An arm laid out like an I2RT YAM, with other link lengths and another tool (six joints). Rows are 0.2 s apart.
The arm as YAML. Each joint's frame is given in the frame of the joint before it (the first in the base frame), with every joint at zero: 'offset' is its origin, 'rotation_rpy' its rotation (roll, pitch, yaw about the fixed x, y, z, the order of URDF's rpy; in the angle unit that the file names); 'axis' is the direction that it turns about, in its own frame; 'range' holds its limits. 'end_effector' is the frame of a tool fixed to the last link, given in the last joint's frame.
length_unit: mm
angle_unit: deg
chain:
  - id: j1
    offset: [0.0, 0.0, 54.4]
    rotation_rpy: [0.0, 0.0, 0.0]
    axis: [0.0, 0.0, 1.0]
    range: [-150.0, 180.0]
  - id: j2
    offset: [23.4, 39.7, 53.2]
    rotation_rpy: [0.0, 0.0, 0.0]
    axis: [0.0, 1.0, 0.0]
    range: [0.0, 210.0]
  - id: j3
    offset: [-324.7, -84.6, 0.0]
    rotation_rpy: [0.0, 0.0, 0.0]
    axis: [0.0, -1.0, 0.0]
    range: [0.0, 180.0]
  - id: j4
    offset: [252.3, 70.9, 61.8]
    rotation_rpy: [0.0, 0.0, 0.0]
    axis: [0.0, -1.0, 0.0]
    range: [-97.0, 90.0]
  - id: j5
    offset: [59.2, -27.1, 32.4]
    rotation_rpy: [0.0, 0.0, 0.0]
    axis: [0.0, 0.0, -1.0]
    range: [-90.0, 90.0]
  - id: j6
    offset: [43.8, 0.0, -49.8]
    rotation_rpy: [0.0, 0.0, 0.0]
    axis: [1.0, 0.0, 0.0]
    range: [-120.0, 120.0]
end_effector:
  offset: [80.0, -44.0, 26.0]
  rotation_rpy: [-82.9, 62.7, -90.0]
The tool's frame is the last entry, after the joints.
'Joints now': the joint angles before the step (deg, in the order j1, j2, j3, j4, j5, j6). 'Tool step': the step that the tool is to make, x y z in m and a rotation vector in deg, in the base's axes. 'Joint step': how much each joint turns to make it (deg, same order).
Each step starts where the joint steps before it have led.
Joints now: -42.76, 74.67, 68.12, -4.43, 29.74, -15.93
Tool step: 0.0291, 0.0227, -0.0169, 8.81, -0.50, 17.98
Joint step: 0.83, -2.46, 0.41, -9.39, -18.31, 2.57
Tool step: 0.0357, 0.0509, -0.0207, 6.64, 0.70, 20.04
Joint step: 4.50, -3.01, -2.32, -5.44, -16.19, -0.90
